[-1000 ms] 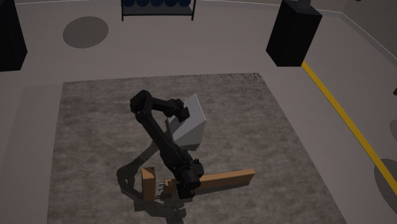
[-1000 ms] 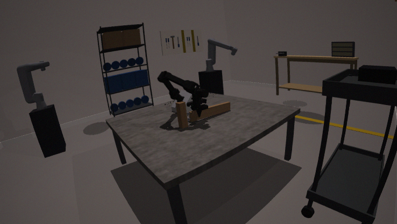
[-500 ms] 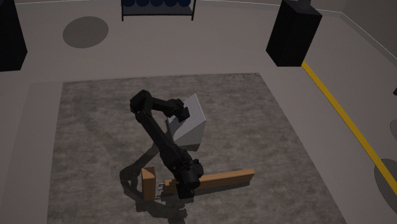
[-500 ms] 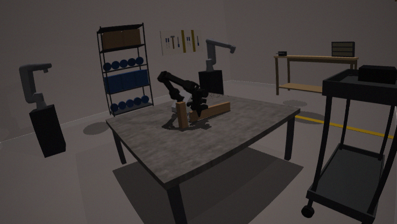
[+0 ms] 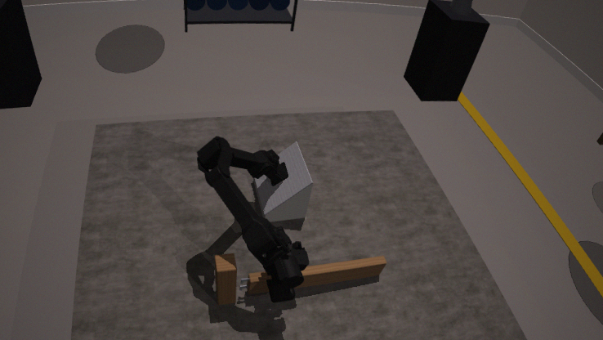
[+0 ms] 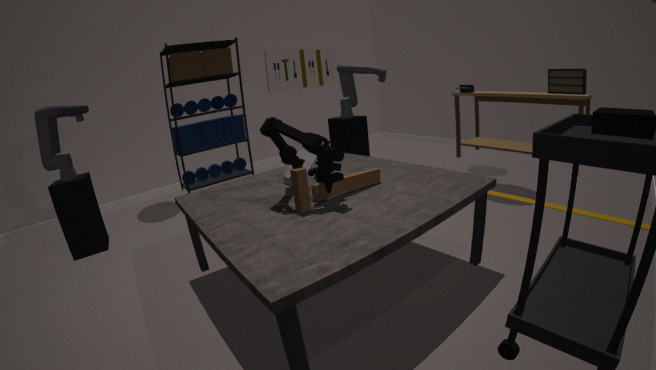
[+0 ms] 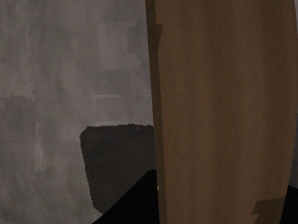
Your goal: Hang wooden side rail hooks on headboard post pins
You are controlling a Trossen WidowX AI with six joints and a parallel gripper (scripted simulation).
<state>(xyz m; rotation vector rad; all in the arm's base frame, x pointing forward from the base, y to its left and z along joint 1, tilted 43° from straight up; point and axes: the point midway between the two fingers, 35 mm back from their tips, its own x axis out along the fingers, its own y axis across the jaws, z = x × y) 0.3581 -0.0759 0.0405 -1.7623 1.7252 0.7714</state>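
Now: gripper tip 130 mm to the left of the wooden headboard post and 40 mm below it.
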